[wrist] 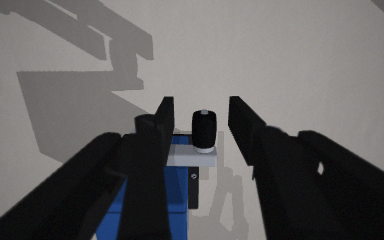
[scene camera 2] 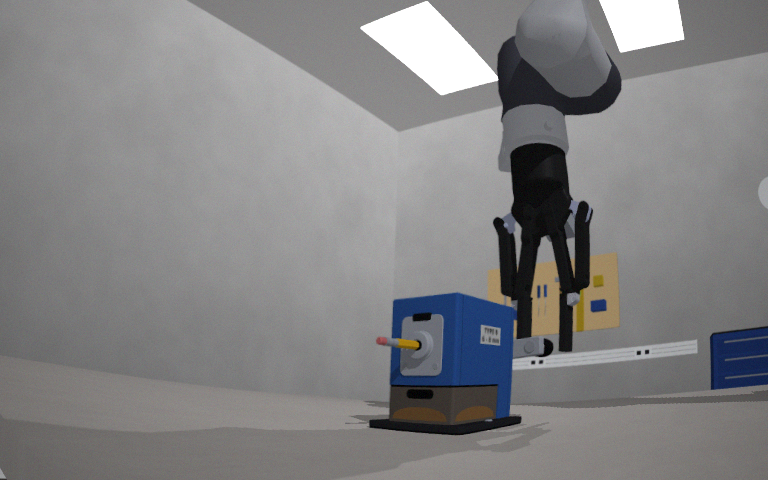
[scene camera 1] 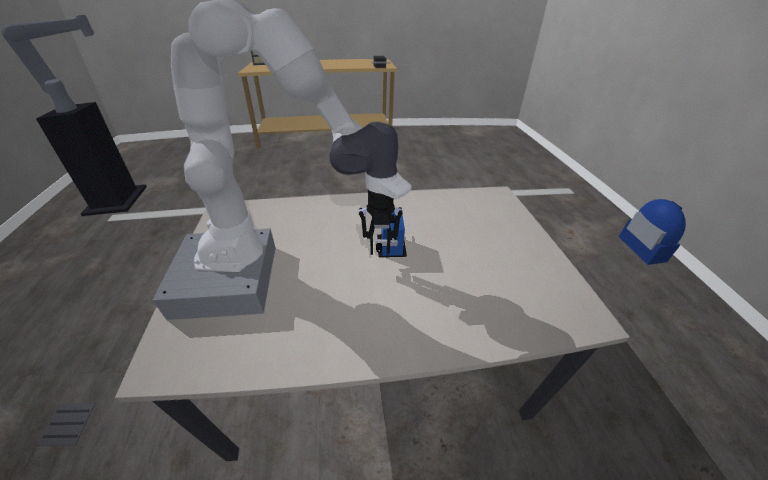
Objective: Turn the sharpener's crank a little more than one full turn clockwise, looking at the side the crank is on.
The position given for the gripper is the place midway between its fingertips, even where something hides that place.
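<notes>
The gripper [scene camera 2: 544, 353] is there, and you'd see it in the wrist view [wrist: 201, 111] too, and again in scene camera 1 [scene camera 1: 380, 251]. There's also a black knob [wrist: 204, 126].
</notes>
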